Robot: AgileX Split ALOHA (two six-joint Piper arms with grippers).
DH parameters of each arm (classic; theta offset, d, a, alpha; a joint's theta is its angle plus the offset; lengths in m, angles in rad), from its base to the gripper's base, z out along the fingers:
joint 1: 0 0.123 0 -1.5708
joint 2: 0.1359 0 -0.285 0
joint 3: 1.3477 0 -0.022 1.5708
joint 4: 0 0.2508 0 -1.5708
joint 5: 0 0 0.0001 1.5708
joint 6: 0 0.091 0 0
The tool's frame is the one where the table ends.
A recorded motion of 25 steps. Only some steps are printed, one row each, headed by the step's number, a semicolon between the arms.
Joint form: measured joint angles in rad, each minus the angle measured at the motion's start. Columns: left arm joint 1, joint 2, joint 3, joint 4, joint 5, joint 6; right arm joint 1, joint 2, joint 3, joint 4, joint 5, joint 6.
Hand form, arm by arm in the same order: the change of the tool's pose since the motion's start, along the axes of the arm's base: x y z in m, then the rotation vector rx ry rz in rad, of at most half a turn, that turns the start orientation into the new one. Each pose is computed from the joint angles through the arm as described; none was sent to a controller.
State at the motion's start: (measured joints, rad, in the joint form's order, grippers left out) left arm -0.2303 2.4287 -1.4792 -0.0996 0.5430 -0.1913; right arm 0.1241 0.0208 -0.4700 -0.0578 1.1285 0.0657
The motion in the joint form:
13: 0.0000 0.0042 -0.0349 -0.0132 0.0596 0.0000; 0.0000 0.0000 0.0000 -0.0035 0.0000 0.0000
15: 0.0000 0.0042 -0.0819 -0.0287 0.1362 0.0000; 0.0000 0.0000 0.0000 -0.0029 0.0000 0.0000
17: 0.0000 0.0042 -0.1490 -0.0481 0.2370 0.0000; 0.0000 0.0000 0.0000 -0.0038 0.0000 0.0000
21: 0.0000 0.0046 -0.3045 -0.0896 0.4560 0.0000; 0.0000 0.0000 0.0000 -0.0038 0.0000 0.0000
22: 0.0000 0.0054 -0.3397 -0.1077 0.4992 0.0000; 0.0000 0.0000 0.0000 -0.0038 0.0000 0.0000
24: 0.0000 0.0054 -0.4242 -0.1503 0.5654 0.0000; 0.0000 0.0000 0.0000 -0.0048 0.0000 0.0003
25: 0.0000 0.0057 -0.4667 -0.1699 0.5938 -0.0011; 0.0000 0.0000 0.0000 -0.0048 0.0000 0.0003
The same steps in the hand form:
13: 0.0031 -0.0019 0.0043 -0.0066 0.0309 0.0057; 0.0000 -0.0003 0.0000 -0.0030 -0.0004 -0.0018
15: 0.0078 -0.0045 0.0130 -0.0168 0.0631 0.0105; 0.0000 -0.0002 0.0000 -0.0025 -0.0003 -0.0015
17: 0.0146 -0.0083 0.0262 -0.0323 0.1005 0.0134; 0.0000 -0.0003 0.0000 -0.0032 -0.0004 -0.0019
21: 0.0281 -0.0166 0.0597 -0.0712 0.1726 0.0078; 0.0000 -0.0003 0.0000 -0.0032 -0.0004 -0.0019
22: 0.0309 -0.0190 0.0676 -0.0888 0.1849 0.0088; 0.0000 -0.0003 0.0000 -0.0032 -0.0004 -0.0019
24: 0.0398 -0.0252 0.0880 -0.1374 0.1756 0.0106; 0.0000 -0.0004 0.0000 -0.0038 -0.0005 -0.0026
25: 0.0442 -0.0281 0.0985 -0.1612 0.1662 0.0103; 0.0000 -0.0004 0.0000 -0.0038 -0.0005 -0.0026

